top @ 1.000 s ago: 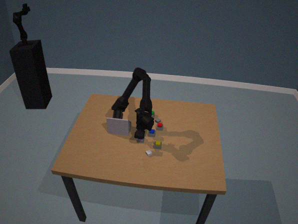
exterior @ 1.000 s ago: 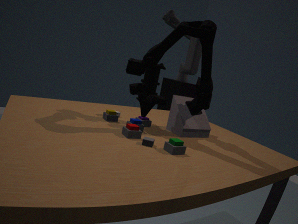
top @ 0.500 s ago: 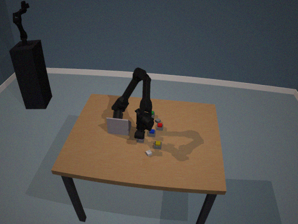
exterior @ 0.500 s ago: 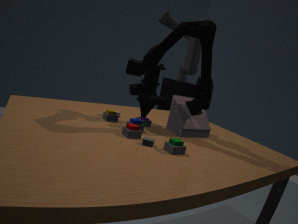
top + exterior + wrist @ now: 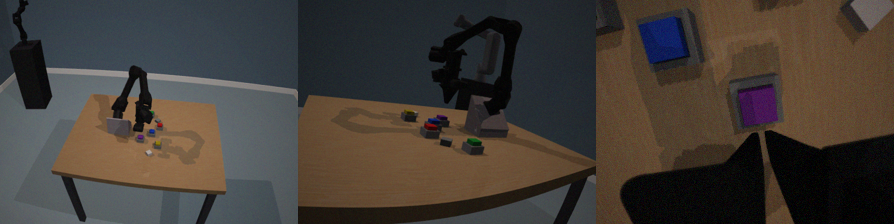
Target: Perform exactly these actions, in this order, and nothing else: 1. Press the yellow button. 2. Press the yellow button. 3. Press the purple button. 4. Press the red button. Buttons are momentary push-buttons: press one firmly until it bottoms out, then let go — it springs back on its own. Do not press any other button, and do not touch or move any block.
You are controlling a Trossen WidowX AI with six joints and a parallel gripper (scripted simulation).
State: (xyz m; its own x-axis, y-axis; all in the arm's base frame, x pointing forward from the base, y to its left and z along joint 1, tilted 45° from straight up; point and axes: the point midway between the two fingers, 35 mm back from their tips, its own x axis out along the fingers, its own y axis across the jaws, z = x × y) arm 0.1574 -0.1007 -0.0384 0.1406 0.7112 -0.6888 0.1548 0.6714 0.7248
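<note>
My gripper tip is 6 cm above the purple button. Also, from my gripper tip: blue button 8 cm ahead, 6 cm to the left, 6 cm below; white block 13 cm to the right, 8 cm below, 6 cm ahead; yellow button 12 cm ahead, 7 cm to the right, 6 cm below.
</note>
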